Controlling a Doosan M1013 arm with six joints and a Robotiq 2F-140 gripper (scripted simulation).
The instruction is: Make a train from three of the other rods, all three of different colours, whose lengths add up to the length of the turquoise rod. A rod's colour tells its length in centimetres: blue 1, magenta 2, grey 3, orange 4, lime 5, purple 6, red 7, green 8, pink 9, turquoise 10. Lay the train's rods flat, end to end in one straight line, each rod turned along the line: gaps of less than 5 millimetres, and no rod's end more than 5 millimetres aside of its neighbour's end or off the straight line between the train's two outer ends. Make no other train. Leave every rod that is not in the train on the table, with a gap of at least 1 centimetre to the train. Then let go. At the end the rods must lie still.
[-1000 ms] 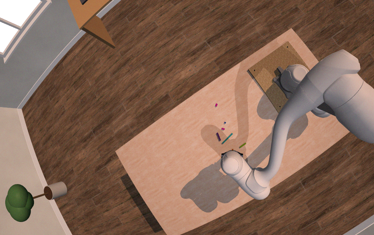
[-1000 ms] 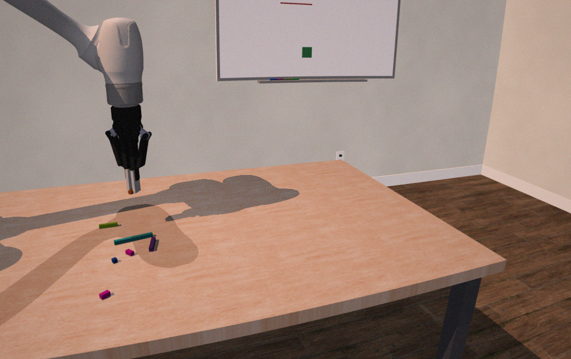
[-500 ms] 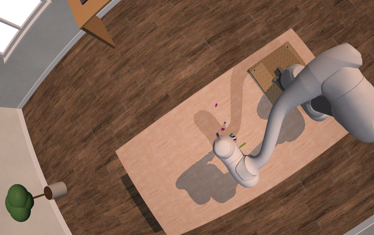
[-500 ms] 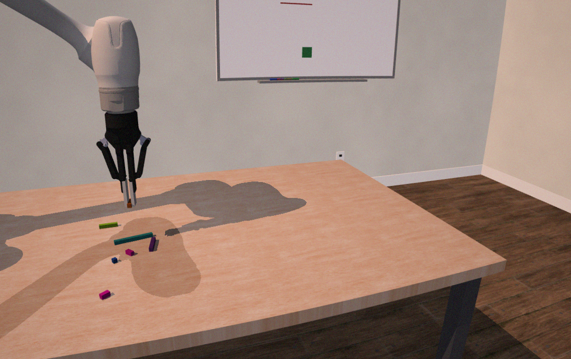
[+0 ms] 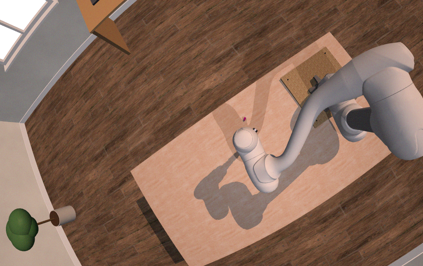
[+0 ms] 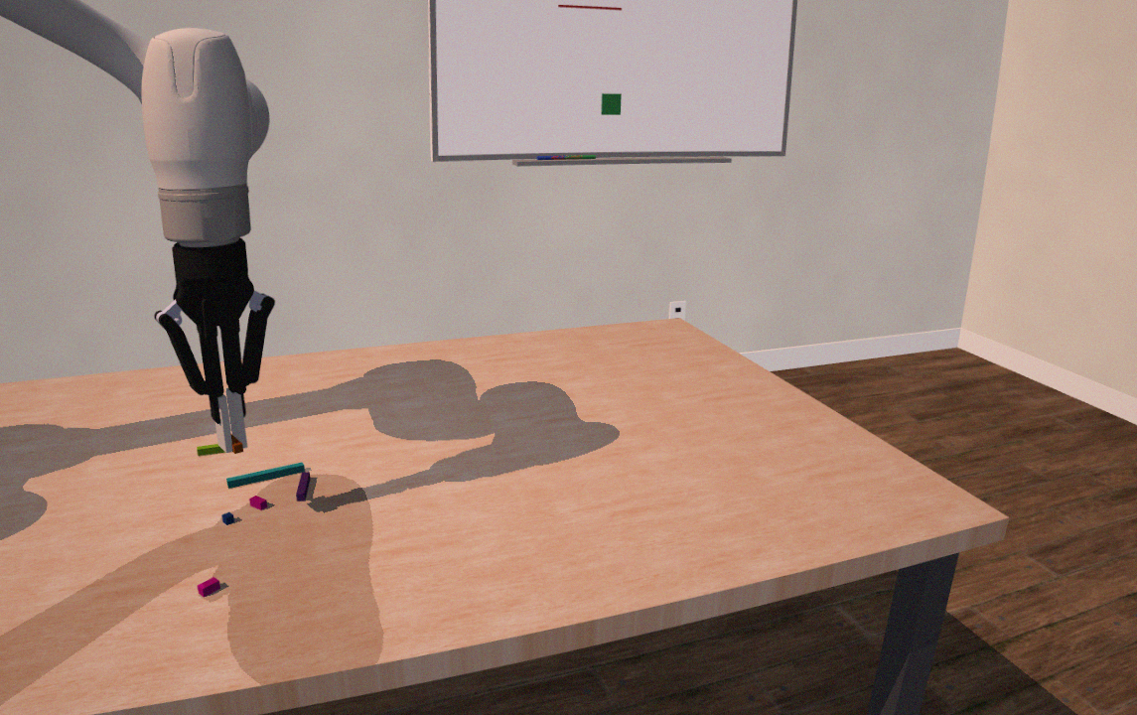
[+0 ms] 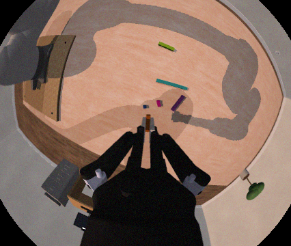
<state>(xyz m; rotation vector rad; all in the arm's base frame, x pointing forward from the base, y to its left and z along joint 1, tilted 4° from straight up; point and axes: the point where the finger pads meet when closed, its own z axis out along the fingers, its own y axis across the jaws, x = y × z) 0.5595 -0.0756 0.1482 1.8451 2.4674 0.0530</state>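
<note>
Right now my hand is 13 cm above the blue rod, 2 cm past it and 1 cm to the right of it. Also, from my hand: orange rod (3 cm below); then purple rod (13 cm below, 8 cm ahead, 6 cm to the left); then turquoise rod (13 cm below, 11 cm to the left, 4 cm ahead).
</note>
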